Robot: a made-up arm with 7 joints.
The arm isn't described. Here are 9 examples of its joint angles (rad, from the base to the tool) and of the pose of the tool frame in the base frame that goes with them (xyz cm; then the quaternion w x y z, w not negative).
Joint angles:
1: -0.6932 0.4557 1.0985 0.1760 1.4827 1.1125 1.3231
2: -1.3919 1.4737 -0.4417 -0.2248 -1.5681 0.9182 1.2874
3: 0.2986 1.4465 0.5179 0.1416 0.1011 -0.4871 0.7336
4: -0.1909 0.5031 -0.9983 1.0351 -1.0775 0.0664 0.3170
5: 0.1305 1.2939 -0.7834 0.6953 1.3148 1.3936 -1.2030
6: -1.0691 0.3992 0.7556 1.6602 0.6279 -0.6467 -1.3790
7: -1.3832 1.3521 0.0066 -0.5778 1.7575 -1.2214 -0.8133
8: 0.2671 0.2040 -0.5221 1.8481 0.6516 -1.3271 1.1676
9: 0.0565 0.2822 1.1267 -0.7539 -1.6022 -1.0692 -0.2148
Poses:
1: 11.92 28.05 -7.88 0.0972 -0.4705 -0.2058 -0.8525
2: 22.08 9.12 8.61 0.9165 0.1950 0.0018 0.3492
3: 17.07 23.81 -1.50 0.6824 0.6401 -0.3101 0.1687
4: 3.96 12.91 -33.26 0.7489 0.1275 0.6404 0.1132
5: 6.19 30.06 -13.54 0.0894 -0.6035 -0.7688 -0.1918
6: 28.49 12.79 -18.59 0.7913 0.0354 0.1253 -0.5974
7: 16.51 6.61 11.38 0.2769 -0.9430 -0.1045 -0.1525
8: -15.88 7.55 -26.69 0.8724 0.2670 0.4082 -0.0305
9: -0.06 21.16 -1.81 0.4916 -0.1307 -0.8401 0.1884
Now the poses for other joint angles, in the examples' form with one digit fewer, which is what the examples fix.
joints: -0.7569 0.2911 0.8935 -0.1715 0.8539 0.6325 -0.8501
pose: 18.8 23.1 -4.2 0.952 0.178 0.159 0.191
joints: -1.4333 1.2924 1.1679 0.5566 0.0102 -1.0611 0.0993
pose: 3.1 27.4 14.8 0.250 0.197 -0.811 0.490
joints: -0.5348 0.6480 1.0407 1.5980 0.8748 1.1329 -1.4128
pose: 4.9 23.3 -25.6 0.465 -0.567 0.680 -0.019
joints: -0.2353 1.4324 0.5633 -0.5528 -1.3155 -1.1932 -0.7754
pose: 9.8 13.6 10.9 0.444 0.255 -0.726 -0.460
